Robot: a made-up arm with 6 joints. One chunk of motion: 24 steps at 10 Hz.
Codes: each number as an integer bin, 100 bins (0 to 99) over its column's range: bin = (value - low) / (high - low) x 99, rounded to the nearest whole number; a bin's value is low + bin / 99 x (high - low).
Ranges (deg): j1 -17..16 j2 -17..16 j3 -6..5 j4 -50..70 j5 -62..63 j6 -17..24
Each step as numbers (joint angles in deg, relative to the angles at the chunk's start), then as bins.
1 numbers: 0.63 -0.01 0.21 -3.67 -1.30 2.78
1 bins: 53 51 56 38 48 48
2 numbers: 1.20 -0.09 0.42 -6.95 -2.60 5.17
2 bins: 55 51 58 36 47 54
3 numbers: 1.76 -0.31 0.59 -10.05 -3.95 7.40
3 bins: 56 50 59 33 46 59
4 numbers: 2.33 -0.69 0.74 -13.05 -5.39 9.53
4 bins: 58 49 61 30 45 64
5 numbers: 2.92 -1.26 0.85 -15.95 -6.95 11.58
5 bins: 60 47 62 28 44 69
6 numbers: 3.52 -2.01 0.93 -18.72 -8.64 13.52
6 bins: 62 45 62 26 42 74
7 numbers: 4.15 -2.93 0.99 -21.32 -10.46 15.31
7 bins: 63 42 63 24 41 78
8 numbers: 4.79 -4.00 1.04 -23.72 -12.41 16.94
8 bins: 65 39 63 22 39 82
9 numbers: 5.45 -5.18 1.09 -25.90 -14.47 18.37
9 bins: 67 35 64 20 38 85
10 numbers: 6.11 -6.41 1.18 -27.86 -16.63 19.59
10 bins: 69 32 65 18 36 88
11 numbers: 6.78 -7.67 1.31 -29.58 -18.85 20.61
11 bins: 71 28 66 17 34 91
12 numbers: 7.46 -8.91 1.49 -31.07 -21.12 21.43
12 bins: 73 24 67 16 32 93
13 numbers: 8.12 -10.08 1.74 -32.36 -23.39 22.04
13 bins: 75 21 70 15 31 94
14 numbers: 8.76 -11.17 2.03 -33.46 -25.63 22.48
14 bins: 77 17 72 14 29 95
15 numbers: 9.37 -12.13 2.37 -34.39 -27.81 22.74
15 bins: 79 15 75 13 27 96
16 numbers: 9.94 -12.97 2.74 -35.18 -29.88 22.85
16 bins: 81 12 79 12 25 96
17 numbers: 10.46 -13.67 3.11 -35.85 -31.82 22.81
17 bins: 82 10 82 12 24 96
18 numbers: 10.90 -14.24 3.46 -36.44 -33.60 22.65
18 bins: 84 8 85 11 22 96
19 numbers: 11.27 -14.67 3.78 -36.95 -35.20 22.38
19 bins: 85 7 88 11 21 95
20 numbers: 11.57 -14.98 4.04 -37.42 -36.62 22.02
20 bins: 86 6 90 10 20 94
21 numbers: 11.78 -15.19 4.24 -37.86 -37.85 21.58
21 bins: 86 5 92 10 19 93
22 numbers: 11.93 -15.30 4.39 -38.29 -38.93 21.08
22 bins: 87 5 94 10 18 92
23 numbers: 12.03 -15.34 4.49 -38.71 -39.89 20.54
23 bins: 87 5 94 9 18 91
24 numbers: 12.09 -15.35 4.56 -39.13 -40.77 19.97
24 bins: 87 5 95 9 17 89
